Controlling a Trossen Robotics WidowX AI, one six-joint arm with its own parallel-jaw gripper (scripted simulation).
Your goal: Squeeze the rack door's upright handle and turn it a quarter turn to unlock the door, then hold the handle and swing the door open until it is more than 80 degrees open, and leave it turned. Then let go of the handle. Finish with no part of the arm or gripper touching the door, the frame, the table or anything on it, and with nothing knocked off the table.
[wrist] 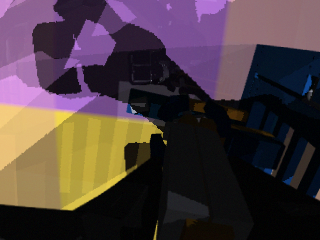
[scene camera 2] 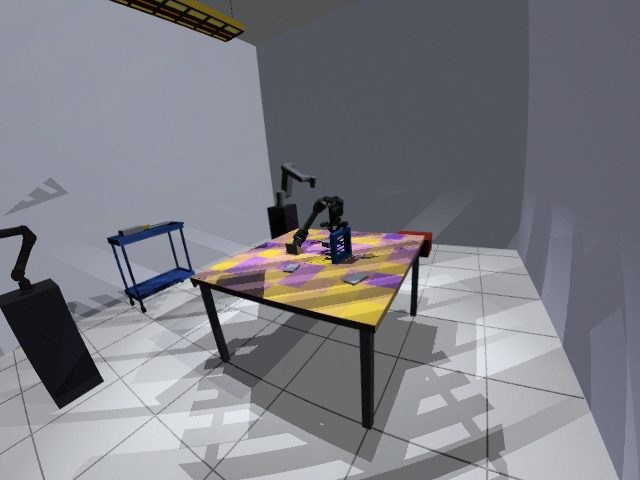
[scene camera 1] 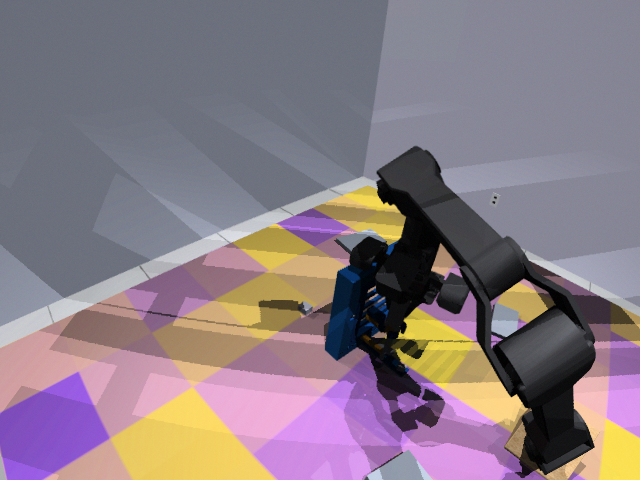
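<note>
Scene camera 1 shows my gripper (scene camera 1: 397, 312) and a slatted door (scene camera 1: 376, 317). The wrist view shows my gripper (wrist: 193, 165) and the door (wrist: 252, 141) as well.
</note>
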